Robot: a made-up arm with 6 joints.
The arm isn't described. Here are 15 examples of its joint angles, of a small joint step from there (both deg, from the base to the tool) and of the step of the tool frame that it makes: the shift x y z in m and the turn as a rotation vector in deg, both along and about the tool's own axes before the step.
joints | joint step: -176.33 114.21 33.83 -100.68 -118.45 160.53 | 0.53 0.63 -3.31 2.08 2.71 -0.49
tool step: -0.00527 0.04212 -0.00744 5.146 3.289 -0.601
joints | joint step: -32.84 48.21 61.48 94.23 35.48 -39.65 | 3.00 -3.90 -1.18 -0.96 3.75 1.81
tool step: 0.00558 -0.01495 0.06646 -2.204 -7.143 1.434
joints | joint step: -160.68 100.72 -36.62 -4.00 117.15 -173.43 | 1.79 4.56 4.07 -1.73 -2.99 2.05
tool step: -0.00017 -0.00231 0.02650 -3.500 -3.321 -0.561
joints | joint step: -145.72 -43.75 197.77 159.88 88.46 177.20 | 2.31 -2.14 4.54 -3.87 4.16 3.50
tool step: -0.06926 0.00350 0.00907 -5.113 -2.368 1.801
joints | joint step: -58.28 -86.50 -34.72 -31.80 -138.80 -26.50 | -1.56 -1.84 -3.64 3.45 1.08 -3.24
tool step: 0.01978 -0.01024 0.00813 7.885 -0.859 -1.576
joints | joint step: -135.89 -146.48 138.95 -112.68 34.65 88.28 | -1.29 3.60 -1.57 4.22 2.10 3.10
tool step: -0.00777 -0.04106 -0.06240 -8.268 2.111 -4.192
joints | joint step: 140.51 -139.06 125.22 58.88 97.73 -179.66 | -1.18 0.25 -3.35 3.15 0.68 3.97
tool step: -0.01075 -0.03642 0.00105 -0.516 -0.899 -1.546
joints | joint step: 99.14 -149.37 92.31 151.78 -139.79 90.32 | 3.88 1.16 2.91 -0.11 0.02 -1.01
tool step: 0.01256 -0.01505 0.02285 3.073 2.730 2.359
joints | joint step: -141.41 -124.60 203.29 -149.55 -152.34 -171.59 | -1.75 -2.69 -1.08 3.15 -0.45 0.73
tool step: -0.01686 -0.00820 -0.01226 0.281 -1.455 2.725
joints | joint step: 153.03 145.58 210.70 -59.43 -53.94 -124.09 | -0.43 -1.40 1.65 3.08 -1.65 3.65
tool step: -0.01082 0.00610 -0.02963 -7.690 -1.121 0.846
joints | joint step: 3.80 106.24 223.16 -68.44 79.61 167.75 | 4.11 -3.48 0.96 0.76 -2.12 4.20
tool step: 0.00528 -0.02472 0.02666 -0.336 1.745 1.827
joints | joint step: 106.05 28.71 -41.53 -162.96 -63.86 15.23 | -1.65 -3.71 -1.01 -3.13 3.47 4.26
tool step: 0.00415 0.01903 -0.01702 -3.218 -2.389 4.211
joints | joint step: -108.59 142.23 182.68 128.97 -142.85 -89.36 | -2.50 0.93 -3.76 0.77 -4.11 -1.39
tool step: -0.00418 -0.00750 -0.05636 0.479 -5.320 -2.650
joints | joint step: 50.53 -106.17 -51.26 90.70 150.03 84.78 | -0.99 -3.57 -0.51 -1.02 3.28 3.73
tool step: 0.01776 -0.01051 -0.01053 -5.351 -2.755 -2.566
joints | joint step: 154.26 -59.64 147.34 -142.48 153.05 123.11 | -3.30 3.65 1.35 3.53 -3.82 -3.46
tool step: 0.02634 0.02311 -0.05714 3.476 -5.712 1.108
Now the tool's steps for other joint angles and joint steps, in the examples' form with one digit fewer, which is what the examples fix.
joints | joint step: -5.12 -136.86 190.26 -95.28 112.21 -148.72 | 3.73 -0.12 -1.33 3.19 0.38 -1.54
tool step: -0.0039 0.0133 0.0042 2.24 0.45 -5.99
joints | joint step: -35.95 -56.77 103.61 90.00 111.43 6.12 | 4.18 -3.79 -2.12 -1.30 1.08 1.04
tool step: -0.0645 -0.0440 0.0207 -3.62 3.05 -1.47
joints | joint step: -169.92 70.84 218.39 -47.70 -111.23 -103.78 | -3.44 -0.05 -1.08 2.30 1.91 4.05
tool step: 0.0050 0.0047 0.0020 -3.76 -4.43 0.01
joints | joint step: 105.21 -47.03 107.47 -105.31 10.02 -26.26 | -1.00 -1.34 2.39 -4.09 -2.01 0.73
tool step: 0.0005 0.0228 -0.0476 3.43 4.76 0.66
